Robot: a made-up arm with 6 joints.
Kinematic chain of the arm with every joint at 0, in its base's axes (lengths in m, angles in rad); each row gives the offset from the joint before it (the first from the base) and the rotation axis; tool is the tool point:
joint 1: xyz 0 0 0.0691 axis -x
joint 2: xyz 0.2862 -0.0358 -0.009 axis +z
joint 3: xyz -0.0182 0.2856 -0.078 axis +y
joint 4: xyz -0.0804 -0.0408 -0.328 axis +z
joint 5: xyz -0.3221 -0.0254 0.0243 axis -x
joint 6: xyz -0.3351 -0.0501 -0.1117 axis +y
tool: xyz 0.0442 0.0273 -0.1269
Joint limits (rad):
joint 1: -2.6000..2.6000
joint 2: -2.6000..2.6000
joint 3: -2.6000..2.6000
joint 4: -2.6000..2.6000
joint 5: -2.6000..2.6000
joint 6: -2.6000..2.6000
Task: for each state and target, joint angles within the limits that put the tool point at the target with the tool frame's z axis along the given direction. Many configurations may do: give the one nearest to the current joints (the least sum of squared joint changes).
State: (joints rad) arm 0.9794 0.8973 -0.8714 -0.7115 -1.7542 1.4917
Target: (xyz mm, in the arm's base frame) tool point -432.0 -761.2 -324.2 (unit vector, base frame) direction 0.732 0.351 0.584
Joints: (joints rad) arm 1.6259 0.7692 -0.6941 -0.6616 -1.2697 0.9343
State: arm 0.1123 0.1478 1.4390 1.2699 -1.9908 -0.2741
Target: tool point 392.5 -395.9 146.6 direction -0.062 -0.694 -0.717
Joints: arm -0.3559 0.7795 1.8289 1.4969 -2.2828 -0.5845
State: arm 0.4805 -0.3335 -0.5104 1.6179 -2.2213 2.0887
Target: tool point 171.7 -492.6 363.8 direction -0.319 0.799 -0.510
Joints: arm 0.0278 -1.1303 -1.3354 2.3498 -2.6000 2.5980
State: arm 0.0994 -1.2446 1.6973 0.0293 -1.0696 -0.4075
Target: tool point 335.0 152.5 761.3 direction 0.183 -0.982 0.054
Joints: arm -0.0076 -0.7342 2.1162 0.2466 -0.6331 -0.6408
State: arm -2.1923 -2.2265 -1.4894 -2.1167 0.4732 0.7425
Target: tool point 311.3 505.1 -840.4 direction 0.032 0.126 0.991
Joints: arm -2.1314 -2.4438 -0.9284 -2.5556 0.5477 1.5270
